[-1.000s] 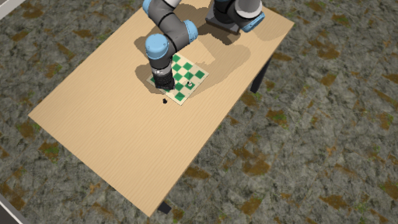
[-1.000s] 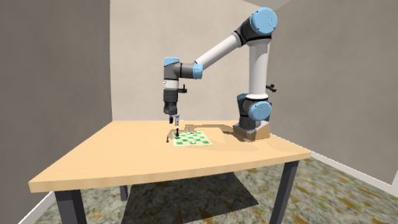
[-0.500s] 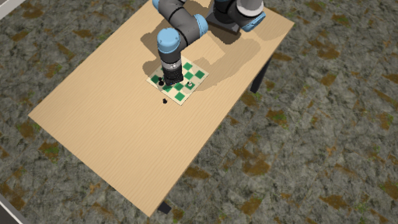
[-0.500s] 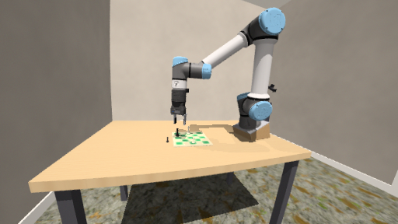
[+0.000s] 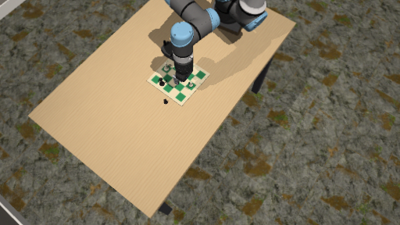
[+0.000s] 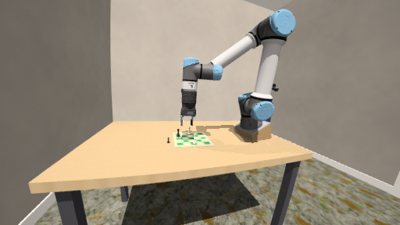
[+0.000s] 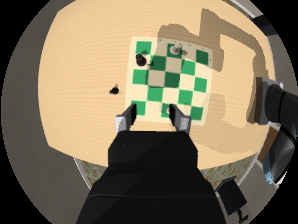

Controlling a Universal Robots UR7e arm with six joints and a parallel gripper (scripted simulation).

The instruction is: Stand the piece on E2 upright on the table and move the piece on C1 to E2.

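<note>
Now: the small pale piece 5 cm behind my hand, 2 cm to the left of it and 10 cm below it. The rest, counted from my hand: chessboard: 4 cm behind, 6 cm to the right, 12 cm below; small black piece: 10 cm ahead, 1 cm to the right, 11 cm below.
</note>
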